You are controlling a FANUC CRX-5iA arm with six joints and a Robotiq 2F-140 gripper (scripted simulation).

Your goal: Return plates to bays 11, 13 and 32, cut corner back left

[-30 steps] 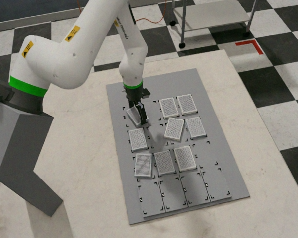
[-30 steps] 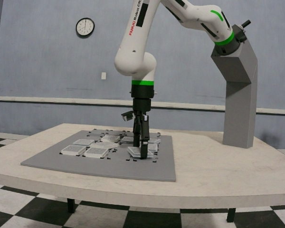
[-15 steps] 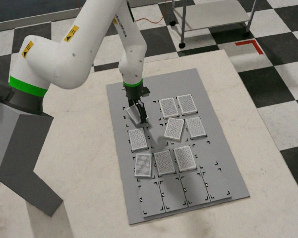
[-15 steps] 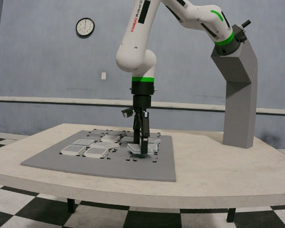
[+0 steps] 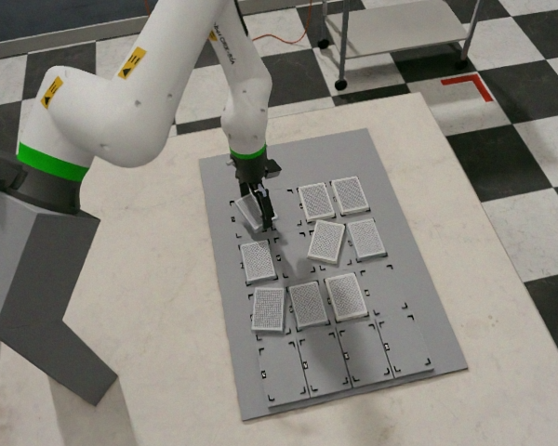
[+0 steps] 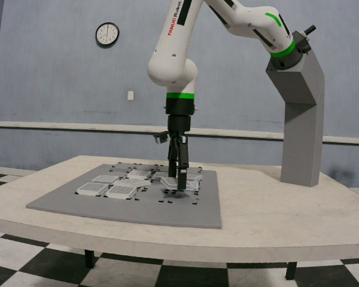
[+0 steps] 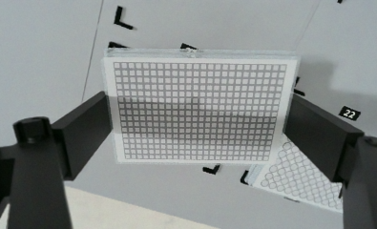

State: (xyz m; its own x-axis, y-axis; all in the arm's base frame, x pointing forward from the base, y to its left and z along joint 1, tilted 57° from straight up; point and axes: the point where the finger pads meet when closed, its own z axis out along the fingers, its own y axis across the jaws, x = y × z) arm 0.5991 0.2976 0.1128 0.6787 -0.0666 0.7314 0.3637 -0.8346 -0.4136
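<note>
Right now the bay label 11 is 7 cm behind my hand, 1 cm to the left of it and 6 cm below it. Round my hand: plate: 1 cm below; then bay label 21: 3 cm ahead, 2 cm to the left, 6 cm below.
</note>
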